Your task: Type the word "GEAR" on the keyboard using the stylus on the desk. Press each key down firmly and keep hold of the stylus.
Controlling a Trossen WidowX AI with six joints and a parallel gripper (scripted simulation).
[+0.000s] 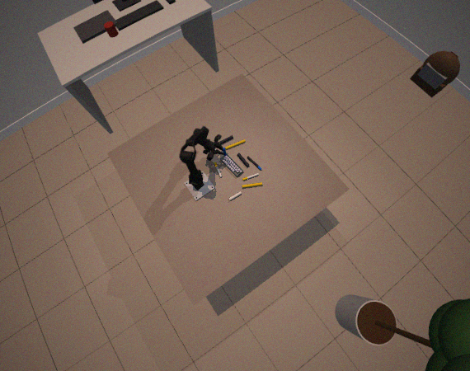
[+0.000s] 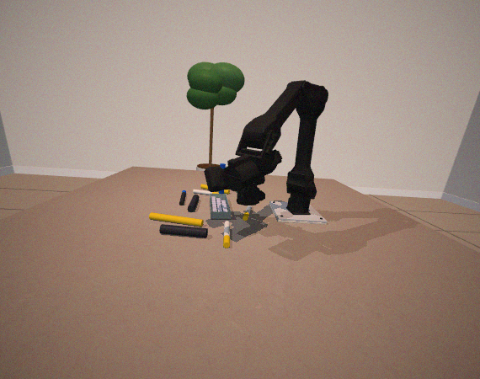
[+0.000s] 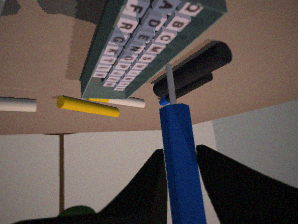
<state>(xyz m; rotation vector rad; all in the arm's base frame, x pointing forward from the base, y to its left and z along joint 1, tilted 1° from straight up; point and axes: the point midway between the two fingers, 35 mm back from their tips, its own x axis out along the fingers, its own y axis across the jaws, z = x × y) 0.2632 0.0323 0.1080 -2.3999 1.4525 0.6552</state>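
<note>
Right now the yellow rod is 130 mm ahead of my gripper tip, 40 mm to the left of it and 100 mm below it. Also, from my gripper tip: blue stylus (10 mm below); then stylus tip (50 mm below).
</note>
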